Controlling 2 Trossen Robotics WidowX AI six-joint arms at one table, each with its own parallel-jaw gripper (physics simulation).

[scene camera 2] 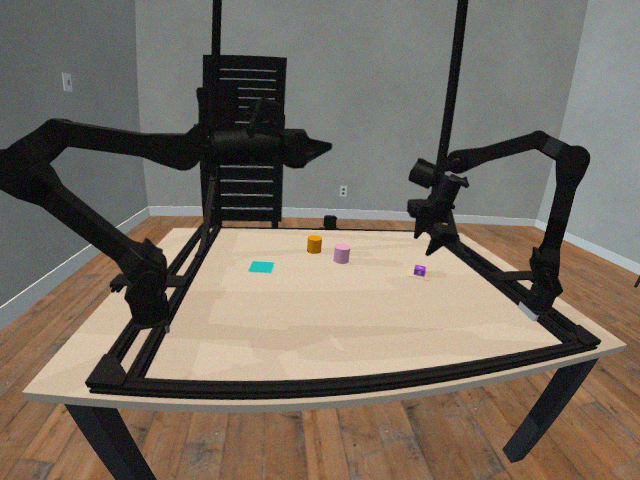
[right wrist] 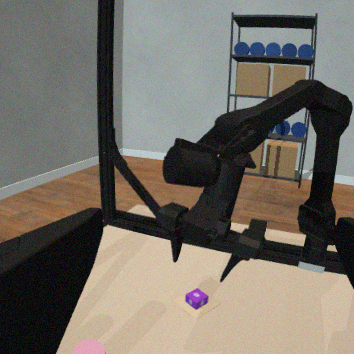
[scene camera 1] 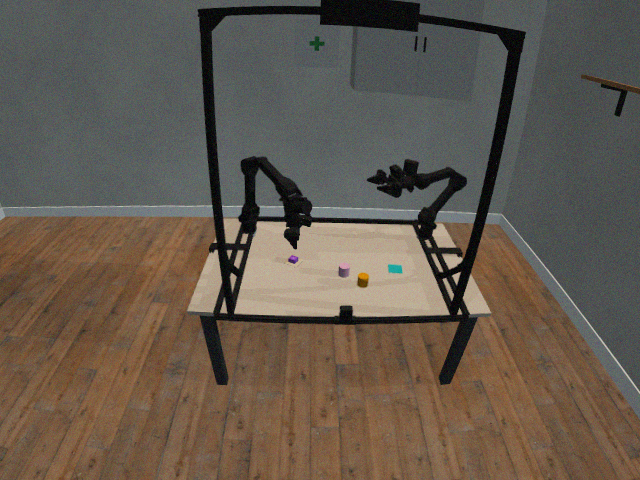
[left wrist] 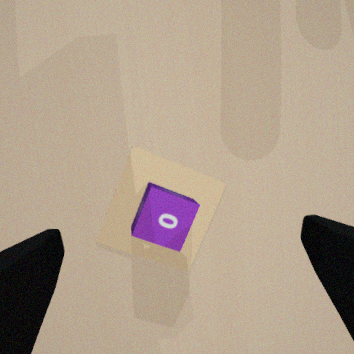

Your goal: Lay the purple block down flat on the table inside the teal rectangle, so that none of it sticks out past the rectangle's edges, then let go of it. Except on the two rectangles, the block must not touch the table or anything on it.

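Frame: origin at the left arm's base, x ahead, y left, z up, level; metres.
Seen in the pictures: left gripper, fingertip midpoint: [scene camera 2: 420, 246] [right wrist: 197, 270] [scene camera 1: 296, 244] [left wrist: 183, 235]; right gripper, fingertip midpoint: [scene camera 2: 320, 144] [right wrist: 222, 225] [scene camera 1: 371, 183]; left arm's base, link origin: [scene camera 2: 536, 307] [right wrist: 312, 257] [scene camera 1: 248, 230]; right arm's base, link origin: [scene camera 2: 151, 318] [scene camera 1: 425, 236].
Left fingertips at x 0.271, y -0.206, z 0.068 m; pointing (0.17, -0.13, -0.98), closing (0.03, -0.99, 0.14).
Offsets run from my left fingertips to a thing's middle. "spot": to the spot under its first point.
The purple block @[dx -0.015, dy -0.003, dz -0.078 m] [scene camera 1: 293, 259] [scene camera 2: 419, 270] [left wrist: 165, 218] [right wrist: 196, 298] lies flat on a pale yellow rectangle @[spot: dx +0.013, dy +0.000, dz -0.086 m] [left wrist: 155, 170] [right wrist: 197, 313], with a white 0 on its top face. The teal rectangle @[spot: dx +0.440, dy -0.005, dz -0.086 m] [scene camera 1: 394, 268] [scene camera 2: 261, 267] lies bare on the table, far from the block. My left gripper [scene camera 1: 292, 243] [scene camera 2: 422, 244] [right wrist: 197, 270] is open and empty, pointing down above the block. In the left wrist view the block shows between the fingertips, nearer the left one. My right gripper [scene camera 1: 374, 183] [scene camera 2: 329, 146] is open and empty, high above the table.
A pink cylinder @[dx +0.212, dy -0.072, dz -0.065 m] [scene camera 1: 344, 270] [scene camera 2: 341, 254] [right wrist: 90, 347] and an orange cylinder @[dx +0.293, dy -0.134, dz -0.065 m] [scene camera 1: 363, 280] [scene camera 2: 314, 244] stand on the table between the two rectangles, the orange one nearer the front edge in scene camera 1. A black frame [scene camera 1: 211, 155] surrounds the table.
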